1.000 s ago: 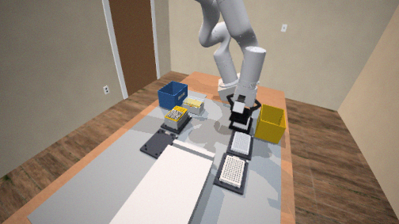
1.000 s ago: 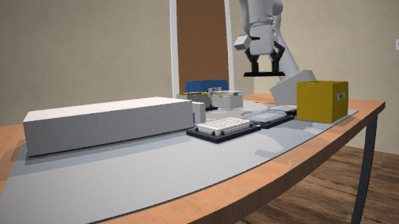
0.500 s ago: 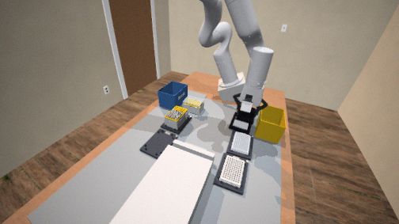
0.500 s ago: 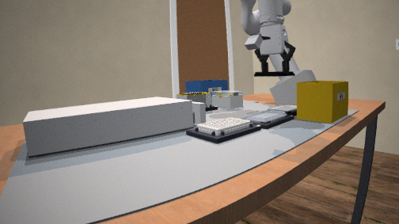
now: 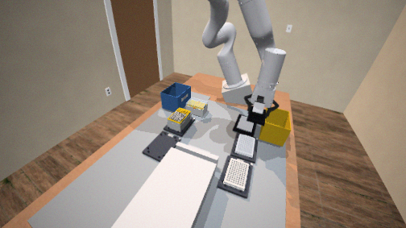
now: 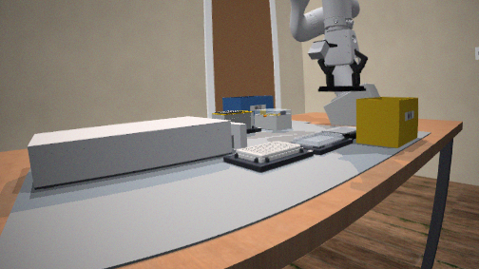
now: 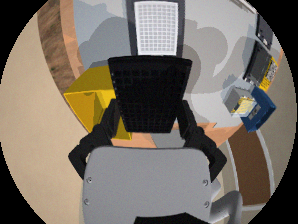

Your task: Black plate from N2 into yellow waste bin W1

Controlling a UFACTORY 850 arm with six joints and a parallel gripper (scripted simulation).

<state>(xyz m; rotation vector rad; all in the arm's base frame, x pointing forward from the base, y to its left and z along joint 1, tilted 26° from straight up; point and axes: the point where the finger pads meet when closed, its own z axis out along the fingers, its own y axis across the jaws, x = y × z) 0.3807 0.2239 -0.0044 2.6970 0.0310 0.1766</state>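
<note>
Now: the yellow waste bin W1 8 cm behind my hand, 11 cm to the left of it and 12 cm below it. Also, from my hand: white plate 27 cm ahead, 2 cm to the right, 14 cm below; then yellow-topped tip box 9 cm ahead, 41 cm to the right, 10 cm below; then black plate 1 cm below.
</note>
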